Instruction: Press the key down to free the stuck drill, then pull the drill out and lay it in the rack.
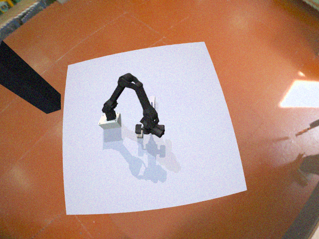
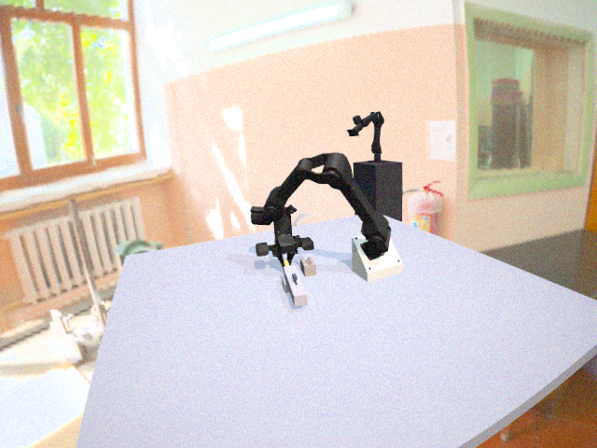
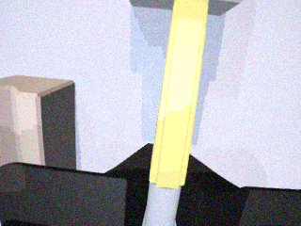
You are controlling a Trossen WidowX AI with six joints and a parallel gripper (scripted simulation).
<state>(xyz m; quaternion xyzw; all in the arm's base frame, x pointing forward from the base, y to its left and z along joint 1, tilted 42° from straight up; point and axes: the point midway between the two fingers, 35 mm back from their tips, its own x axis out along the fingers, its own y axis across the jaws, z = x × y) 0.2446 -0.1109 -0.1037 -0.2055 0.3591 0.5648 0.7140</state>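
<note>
Now: the drill 10 mm ahead of my gripper tip, 40 mm to the left of it and 30 mm above it. The rest, counted from my gripper tip: dark key (50 mm ahead, 180 mm to the left, 30 mm above); rack (70 mm behind, 20 mm to the left).
</note>
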